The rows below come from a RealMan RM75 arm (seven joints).
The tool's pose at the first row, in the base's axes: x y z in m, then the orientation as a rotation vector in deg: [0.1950, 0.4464, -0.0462, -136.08, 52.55, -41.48]
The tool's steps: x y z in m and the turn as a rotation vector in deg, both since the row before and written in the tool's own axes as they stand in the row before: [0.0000, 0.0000, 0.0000, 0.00, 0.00, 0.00]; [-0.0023, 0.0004, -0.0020, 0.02, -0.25, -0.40]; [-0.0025, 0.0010, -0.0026, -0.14, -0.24, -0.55]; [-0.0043, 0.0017, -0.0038, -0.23, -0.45, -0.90]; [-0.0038, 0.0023, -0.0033, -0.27, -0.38, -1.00]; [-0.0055, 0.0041, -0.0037, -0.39, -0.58, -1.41]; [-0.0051, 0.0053, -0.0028, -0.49, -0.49, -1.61]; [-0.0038, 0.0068, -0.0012, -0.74, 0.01, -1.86]
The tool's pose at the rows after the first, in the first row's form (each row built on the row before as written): [0.1950, 0.4464, -0.0462, -136.08, 52.55, -41.48]; [0.1921, 0.4473, -0.0456, -136.35, 51.98, -41.33]; [0.1884, 0.4478, -0.0450, -136.85, 51.34, -41.20]; [0.1825, 0.4487, -0.0445, -137.67, 50.26, -40.91]; [0.1770, 0.4489, -0.0445, -138.56, 49.11, -40.73]; [0.1693, 0.4488, -0.0458, -139.82, 47.47, -40.41]; [0.1619, 0.4477, -0.0483, -141.25, 45.66, -40.25]; [0.1558, 0.4448, -0.0524, -142.95, 43.85, -40.76]
